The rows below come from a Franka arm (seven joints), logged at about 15 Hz.
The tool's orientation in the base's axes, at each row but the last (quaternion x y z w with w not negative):
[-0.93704, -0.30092, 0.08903, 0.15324]
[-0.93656, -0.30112, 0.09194, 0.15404]
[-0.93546, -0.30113, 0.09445, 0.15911]
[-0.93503, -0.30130, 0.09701, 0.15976]
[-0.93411, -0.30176, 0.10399, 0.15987]
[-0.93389, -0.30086, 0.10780, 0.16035]
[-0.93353, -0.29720, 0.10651, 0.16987]
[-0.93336, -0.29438, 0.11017, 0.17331]
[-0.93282, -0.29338, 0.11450, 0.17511]
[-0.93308, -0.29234, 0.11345, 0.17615]
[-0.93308, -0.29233, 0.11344, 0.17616]
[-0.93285, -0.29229, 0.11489, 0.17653]
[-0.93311, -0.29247, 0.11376, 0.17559]
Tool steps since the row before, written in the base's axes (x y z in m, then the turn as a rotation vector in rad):
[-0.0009, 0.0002, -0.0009, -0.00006, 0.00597, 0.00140]
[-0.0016, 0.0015, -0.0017, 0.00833, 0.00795, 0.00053]
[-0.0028, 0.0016, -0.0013, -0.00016, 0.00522, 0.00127]
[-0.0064, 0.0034, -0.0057, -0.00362, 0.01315, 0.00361]
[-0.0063, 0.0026, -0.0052, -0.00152, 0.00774, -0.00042]
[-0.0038, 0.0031, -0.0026, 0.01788, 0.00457, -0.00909]
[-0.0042, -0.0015, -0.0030, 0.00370, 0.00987, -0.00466]
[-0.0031, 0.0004, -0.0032, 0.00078, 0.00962, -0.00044]
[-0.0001, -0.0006, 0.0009, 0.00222, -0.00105, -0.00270]
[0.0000, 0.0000, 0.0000, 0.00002, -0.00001, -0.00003]
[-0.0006, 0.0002, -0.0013, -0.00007, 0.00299, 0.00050]
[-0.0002, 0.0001, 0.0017, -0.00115, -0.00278, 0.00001]
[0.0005, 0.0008, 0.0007, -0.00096, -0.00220, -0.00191]
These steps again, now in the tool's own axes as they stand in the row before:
[-0.0005, -0.0003, 0.0011, 0.00338, -0.00512, 0.00010]
[-0.0003, -0.0014, 0.0024, 0.01135, -0.00185, -0.00085]
[-0.0012, -0.0023, 0.0024, 0.00287, -0.00454, 0.00012]
[-0.0026, -0.0040, 0.0079, 0.00462, -0.01331, 0.00081]
[-0.0030, -0.0035, 0.0073, 0.00345, -0.00659, 0.00266]
[-0.0009, -0.0034, 0.0043, 0.01791, 0.00923, 0.00416]
[-0.0040, 0.0001, 0.0036, 0.00925, -0.00386, 0.00568]
[-0.0019, -0.0006, 0.0040, 0.00633, -0.00681, 0.00265]
[-0.0005, 0.0001, -0.0009, 0.00146, 0.00299, 0.00149]
[0.0000, 0.0000, 0.0000, 0.00001, 0.00003, 0.00002]
[-0.0002, 0.0001, 0.0014, 0.00164, -0.00253, 0.00035]
[-0.0003, -0.0009, -0.0015, -0.00255, 0.00155, -0.00037]
[0.0008, -0.0006, -0.0006, -0.00185, 0.00196, 0.00147]

